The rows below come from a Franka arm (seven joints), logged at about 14 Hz.
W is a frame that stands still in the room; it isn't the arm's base.
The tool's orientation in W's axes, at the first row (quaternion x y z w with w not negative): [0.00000 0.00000 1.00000 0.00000]
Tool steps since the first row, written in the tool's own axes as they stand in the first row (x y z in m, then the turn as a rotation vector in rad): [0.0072 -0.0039 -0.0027 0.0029 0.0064 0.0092]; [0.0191 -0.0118 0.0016 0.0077 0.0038 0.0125]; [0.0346 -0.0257 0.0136 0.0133 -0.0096 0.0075]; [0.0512 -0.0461 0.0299 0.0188 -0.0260 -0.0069]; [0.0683 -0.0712 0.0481 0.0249 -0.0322 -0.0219]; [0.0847 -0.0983 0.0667 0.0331 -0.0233 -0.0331]
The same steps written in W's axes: [-0.0072 0.0039 -0.0027 -0.0029 -0.0064 0.0092]; [-0.0191 0.0118 0.0016 -0.0077 -0.0038 0.0125]; [-0.0346 0.0257 0.0136 -0.0133 0.0096 0.0075]; [-0.0512 0.0461 0.0299 -0.0188 0.0260 -0.0069]; [-0.0683 0.0712 0.0481 -0.0249 0.0322 -0.0219]; [-0.0847 0.0983 0.0667 -0.0331 0.0233 -0.0331]
